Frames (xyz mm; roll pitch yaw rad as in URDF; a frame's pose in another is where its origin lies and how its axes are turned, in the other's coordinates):
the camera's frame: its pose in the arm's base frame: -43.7 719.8 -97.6 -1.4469 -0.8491 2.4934
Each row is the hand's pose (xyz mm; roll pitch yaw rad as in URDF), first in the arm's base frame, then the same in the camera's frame.
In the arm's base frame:
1: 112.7 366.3 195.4 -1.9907 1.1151 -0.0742
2: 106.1 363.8 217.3 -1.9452 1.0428 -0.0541
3: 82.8 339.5 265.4 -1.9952 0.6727 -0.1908
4: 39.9 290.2 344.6 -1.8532 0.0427 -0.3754
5: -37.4 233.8 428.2 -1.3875 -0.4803 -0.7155
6: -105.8 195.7 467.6 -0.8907 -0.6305 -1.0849
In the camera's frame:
1: -3.4 -420.8 241.2 2.3175 0.2798 2.8418
2: 15.5 -431.6 248.6 2.3646 0.3169 2.9074
3: 54.2 -456.1 285.3 2.5498 0.3347 -2.9747
4: 116.6 -496.7 356.1 2.9345 0.1823 -2.3171
5: 197.5 -519.6 451.3 -2.9595 -0.1800 -1.8148
6: 247.9 -513.1 522.7 -2.7240 -0.4724 -1.6168

